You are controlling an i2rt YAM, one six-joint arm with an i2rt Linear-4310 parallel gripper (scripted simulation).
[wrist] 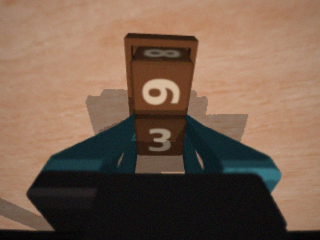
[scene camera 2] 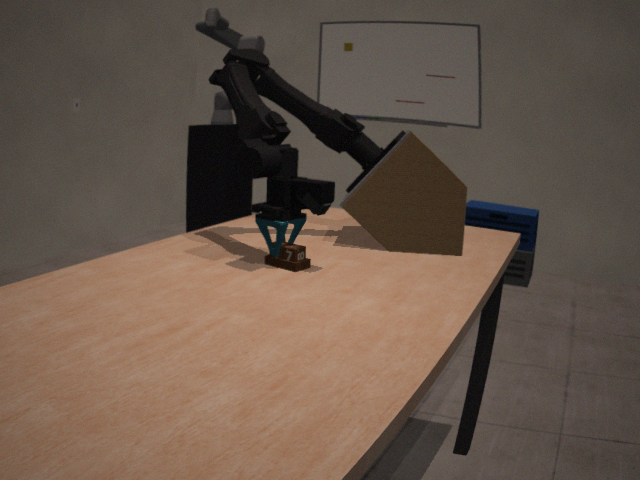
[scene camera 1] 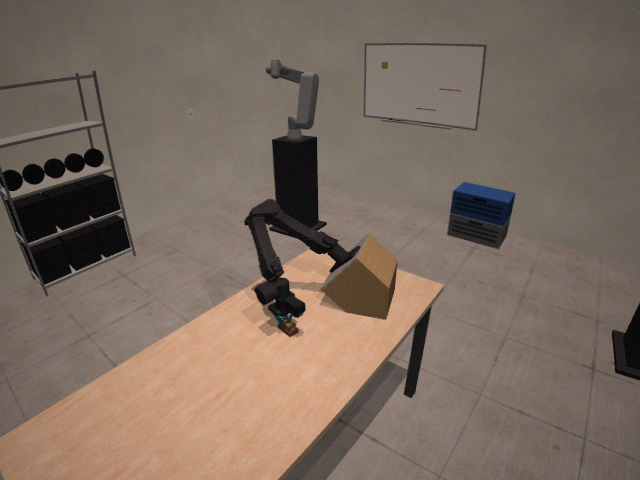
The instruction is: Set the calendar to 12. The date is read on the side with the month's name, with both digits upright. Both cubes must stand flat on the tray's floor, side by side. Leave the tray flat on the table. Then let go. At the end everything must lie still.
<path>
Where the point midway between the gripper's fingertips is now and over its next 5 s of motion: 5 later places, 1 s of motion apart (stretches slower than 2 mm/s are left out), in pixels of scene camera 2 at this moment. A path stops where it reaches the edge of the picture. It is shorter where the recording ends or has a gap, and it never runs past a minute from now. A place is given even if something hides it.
My gripper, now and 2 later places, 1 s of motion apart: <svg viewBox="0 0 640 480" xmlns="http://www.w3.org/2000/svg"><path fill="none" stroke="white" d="M280 254L277 218L280 196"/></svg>
</path>
